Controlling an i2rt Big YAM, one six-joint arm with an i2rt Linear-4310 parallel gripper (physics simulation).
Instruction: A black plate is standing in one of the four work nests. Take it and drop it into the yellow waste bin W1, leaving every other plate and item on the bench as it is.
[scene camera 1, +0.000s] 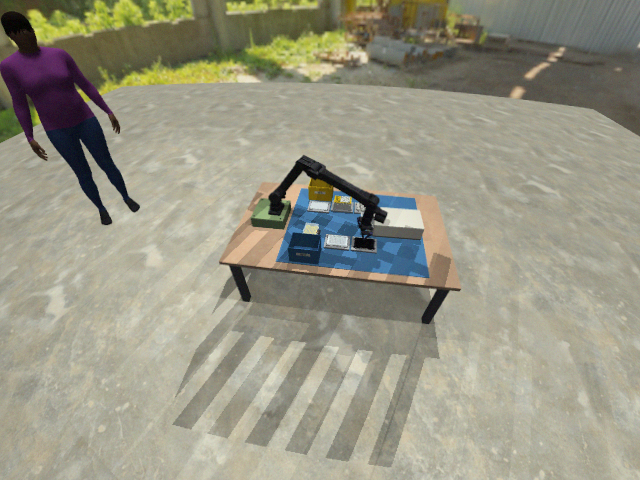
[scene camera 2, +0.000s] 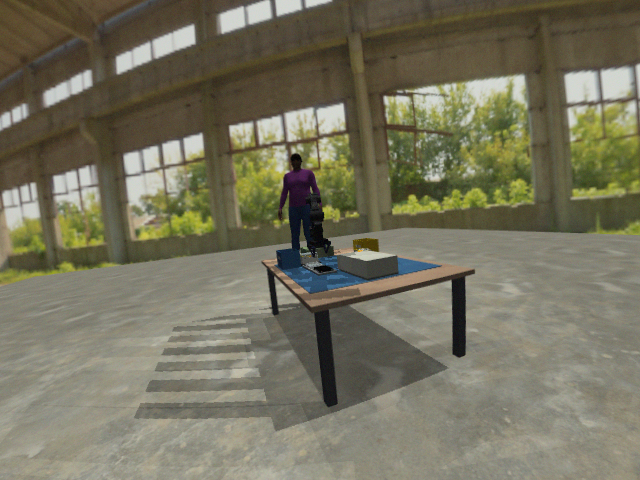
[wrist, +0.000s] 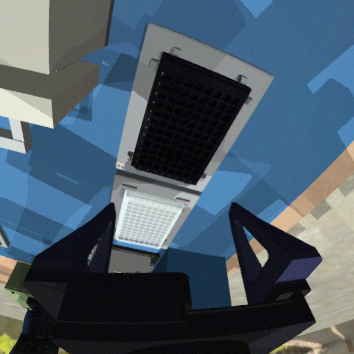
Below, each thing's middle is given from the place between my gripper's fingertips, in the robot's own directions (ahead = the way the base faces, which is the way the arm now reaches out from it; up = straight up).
Now: hand 3 cm short of the black plate (wrist: 190, 108) and 8 cm above it. From my hand the other things lie so: large box-shaped device (scene camera 2: 365, 264): 19 cm ahead, 20 cm to the left, 5 cm below.
